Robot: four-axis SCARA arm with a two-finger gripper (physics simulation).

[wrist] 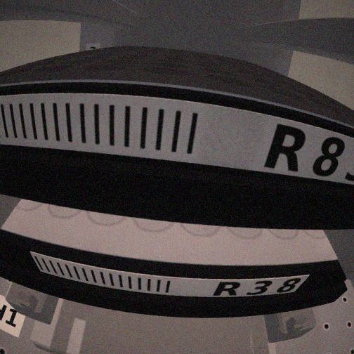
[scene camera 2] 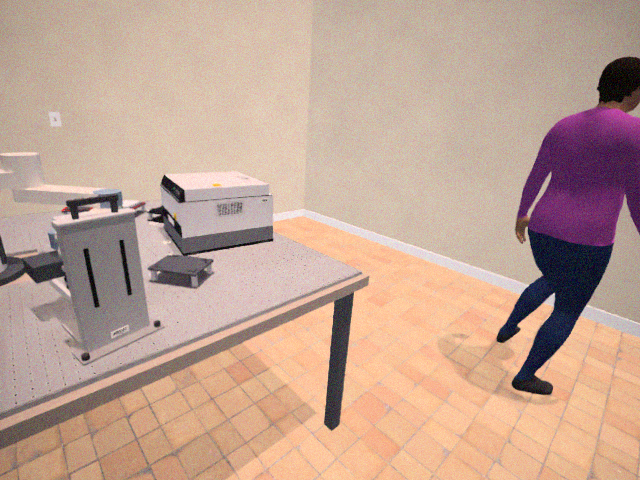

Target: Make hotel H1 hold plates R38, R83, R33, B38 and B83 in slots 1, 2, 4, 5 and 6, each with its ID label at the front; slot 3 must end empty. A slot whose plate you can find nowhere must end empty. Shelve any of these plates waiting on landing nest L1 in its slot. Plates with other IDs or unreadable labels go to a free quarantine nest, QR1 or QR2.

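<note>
Hotel H1 shows its grey rear panel in the scene view; its H1 tag shows in the wrist view. In the wrist view, plate R38 lies level at the bottom, label toward the camera, wells visible on top. My gripper is shut on plate R38; its fingers cannot be made out. Close above is a dark plate with its label forward, reading R8 and a third character cut by the frame edge, apparently R83. Grey supports show below R38. Slot numbers and other plates cannot be made out.
A low dark stand with pale feet is beside the hotel; its tag is unreadable. A white instrument is at the back of the table. The pale arm reaches behind the hotel. A person in purple is on the floor at right.
</note>
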